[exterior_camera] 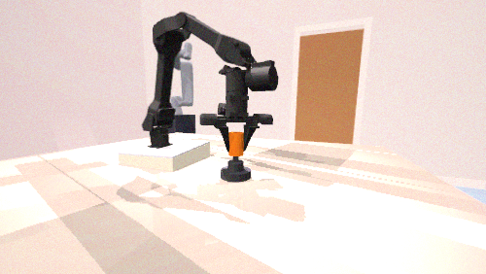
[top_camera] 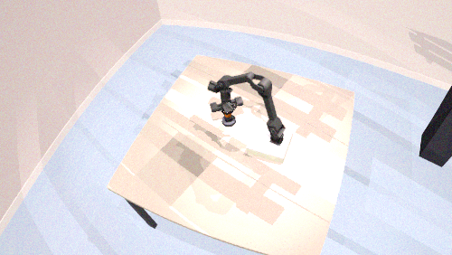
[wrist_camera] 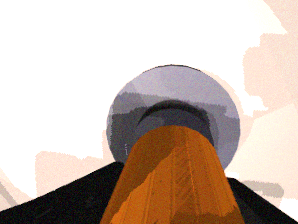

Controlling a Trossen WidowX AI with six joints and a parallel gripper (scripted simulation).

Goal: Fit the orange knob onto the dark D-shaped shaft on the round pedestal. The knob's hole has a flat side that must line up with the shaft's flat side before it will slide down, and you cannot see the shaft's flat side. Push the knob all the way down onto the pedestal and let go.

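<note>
Right now the orange knob is 20 mm above my gripper tip. Also, from my gripper tip: pedestal 40 mm below.
</note>
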